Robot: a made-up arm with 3 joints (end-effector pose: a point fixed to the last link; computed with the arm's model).
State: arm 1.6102 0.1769 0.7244
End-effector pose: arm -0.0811 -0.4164 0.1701 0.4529 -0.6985 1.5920
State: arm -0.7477 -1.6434 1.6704
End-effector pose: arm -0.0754 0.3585 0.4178 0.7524 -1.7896 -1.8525
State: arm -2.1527 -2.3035 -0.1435
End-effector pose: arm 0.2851 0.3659 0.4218 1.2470 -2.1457 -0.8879
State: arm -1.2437 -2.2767 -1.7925
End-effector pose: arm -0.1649 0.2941 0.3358 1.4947 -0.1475 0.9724
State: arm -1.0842 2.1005 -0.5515
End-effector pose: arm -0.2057 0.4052 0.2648 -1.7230 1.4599 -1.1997
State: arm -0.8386 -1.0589 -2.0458
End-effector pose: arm -0.1850 0.2368 0.4325 1.2596 1.3192 0.4914
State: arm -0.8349 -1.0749 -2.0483
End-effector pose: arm -0.1868 0.2348 0.4320 1.2612 1.3128 0.5101
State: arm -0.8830 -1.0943 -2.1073
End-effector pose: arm -0.1707 0.2381 0.4303 1.2877 1.3146 0.5351
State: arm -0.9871 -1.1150 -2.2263
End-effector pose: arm -0.1347 0.2447 0.4271 1.3381 1.3219 0.5677
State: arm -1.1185 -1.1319 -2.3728
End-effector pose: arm -0.0882 0.2490 0.4226 1.3967 1.3276 0.6045
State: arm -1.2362 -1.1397 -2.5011
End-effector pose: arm -0.0461 0.2484 0.4182 1.4467 1.3297 0.6343
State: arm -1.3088 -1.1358 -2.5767
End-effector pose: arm -0.0199 0.2461 0.4154 1.4789 1.3324 0.6451
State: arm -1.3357 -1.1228 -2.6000
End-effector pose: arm -0.0098 0.2453 0.4145 1.4950 1.3381 0.6362
